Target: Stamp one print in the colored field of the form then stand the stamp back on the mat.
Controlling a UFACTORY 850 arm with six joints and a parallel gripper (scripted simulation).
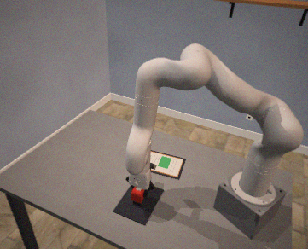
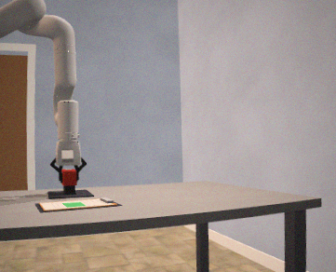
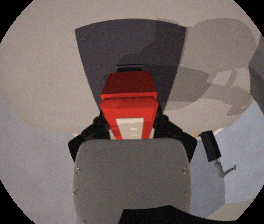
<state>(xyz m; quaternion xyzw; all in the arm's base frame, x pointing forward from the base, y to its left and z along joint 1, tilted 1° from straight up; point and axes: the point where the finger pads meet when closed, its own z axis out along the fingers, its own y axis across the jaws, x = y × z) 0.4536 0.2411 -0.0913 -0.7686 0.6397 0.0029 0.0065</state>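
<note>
The form lies 60 mm ahead of my hand, 300 mm to the right of it and 60 mm below it. Round my hand: mat 70 mm below; then red stamp 20 mm below.
</note>
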